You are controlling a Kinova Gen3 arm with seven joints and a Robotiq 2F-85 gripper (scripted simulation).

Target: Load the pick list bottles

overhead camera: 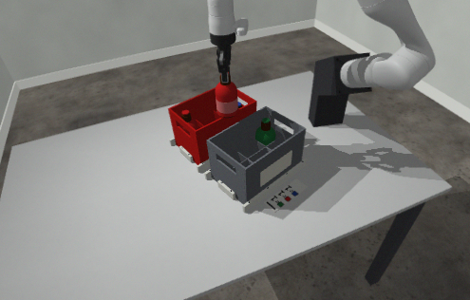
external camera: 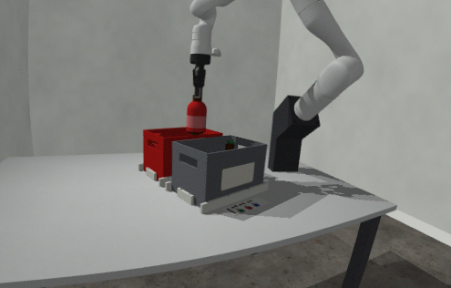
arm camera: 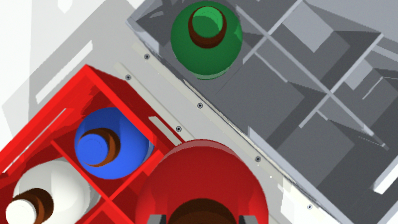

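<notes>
Now: the grey crate 50 mm behind my hand, 140 mm to the left of it and 250 mm below it. Round my hand: red crate (30 mm ahead, 90 mm to the right, 250 mm below); then blue-label bottle (60 mm behind, 70 mm to the right, 250 mm below); then green-label bottle (120 mm behind, 60 mm to the left, 250 mm below).
</notes>
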